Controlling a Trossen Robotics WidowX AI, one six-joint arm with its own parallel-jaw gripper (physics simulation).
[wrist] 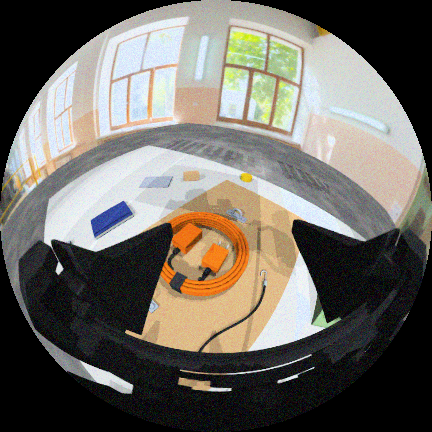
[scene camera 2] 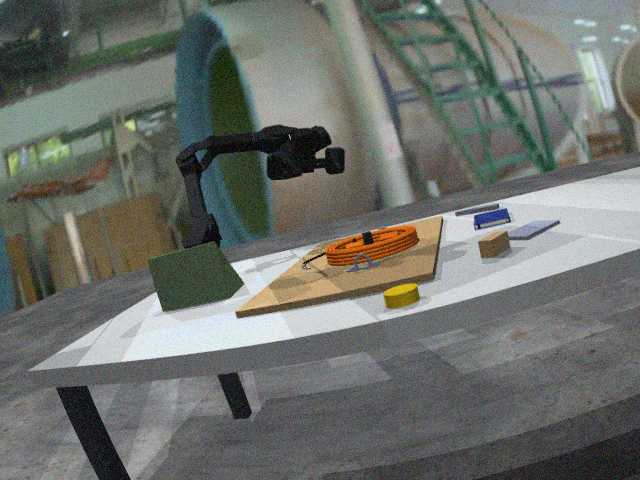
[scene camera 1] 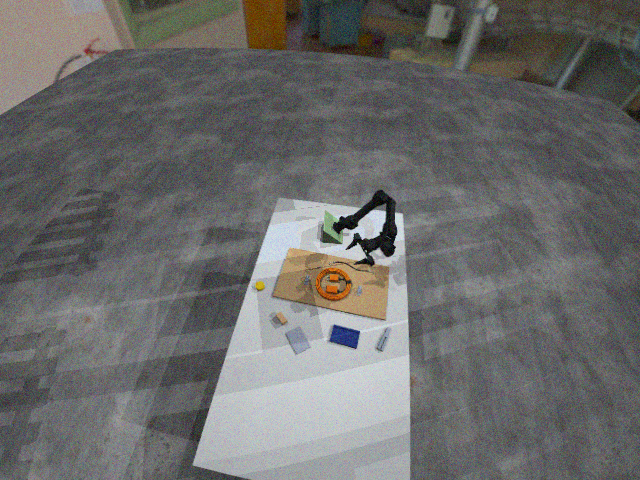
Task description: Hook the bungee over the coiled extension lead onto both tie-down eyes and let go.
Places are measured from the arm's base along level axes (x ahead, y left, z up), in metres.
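Pixels of known places: gripper, fingertip midpoint: (wrist: 234,227) (scene camera 2: 320,171) (scene camera 1: 349,256); arm's base, origin of the base link: (scene camera 2: 198,277) (scene camera 1: 336,227).
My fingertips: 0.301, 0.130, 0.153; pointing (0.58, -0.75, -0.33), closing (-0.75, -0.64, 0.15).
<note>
Ahead of a thing's pixels: the offset from my fingertips to its top centre, as dx, dy, dz. "spot": to the spot under its first point. Level surfaces: height alone.
The black bungee @[spot: -0.075, +0.031, -0.187] (scene camera 1: 353,265) (scene camera 2: 314,259) (wrist: 240,322) lies loose on the wooden board @[dz -0.187] (scene camera 1: 372,308) (scene camera 2: 289,297) (wrist: 185,327), beside the orange coiled extension lead @[+0.085, -0.054, -0.157] (scene camera 1: 318,284) (scene camera 2: 382,249) (wrist: 242,250). One bungee end with a silvery hook @[spot: -0.054, -0.100, -0.182] (wrist: 263,275) shows in the wrist view; the far end is hidden there. One tie-down eye @[+0.098, -0.205, -0.160] (scene camera 1: 307,279) (scene camera 2: 363,261) (wrist: 236,215) and the other tie-down eye @[+0.079, +0.098, -0.160] (scene camera 1: 359,290) (wrist: 153,306) stand on opposite sides of the coil. My gripper (scene camera 1: 353,255) (scene camera 2: 307,164) (wrist: 234,227) is open and empty, above the board's bungee side.
A green wedge-shaped block (scene camera 1: 333,230) (scene camera 2: 193,279) stands near the arm. A yellow disc @[+0.212, -0.447, -0.180] (scene camera 1: 260,285) (scene camera 2: 401,296) (wrist: 246,177), a small wooden block @[+0.356, -0.263, -0.169] (scene camera 1: 280,318) (scene camera 2: 494,244), a grey-blue plate @[+0.436, -0.145, -0.193] (scene camera 1: 298,340), a blue book-like box @[+0.352, +0.077, -0.187] (scene camera 1: 344,336) (wrist: 112,219) and a grey bar @[+0.310, +0.278, -0.187] (scene camera 1: 383,339) lie around the board.
</note>
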